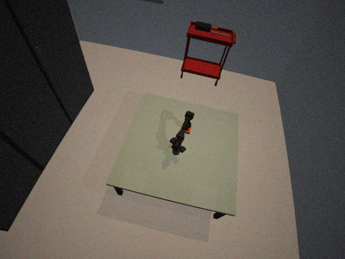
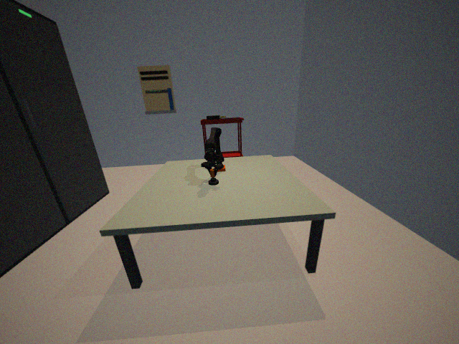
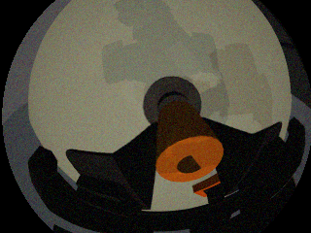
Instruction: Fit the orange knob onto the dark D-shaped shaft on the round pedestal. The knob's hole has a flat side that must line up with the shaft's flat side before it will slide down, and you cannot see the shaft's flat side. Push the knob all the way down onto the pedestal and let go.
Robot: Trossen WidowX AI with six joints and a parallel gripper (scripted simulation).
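The orange knob lies 20 mm above my gripper tip. From my gripper tip the other things lie so: round pedestal: 40 mm below.
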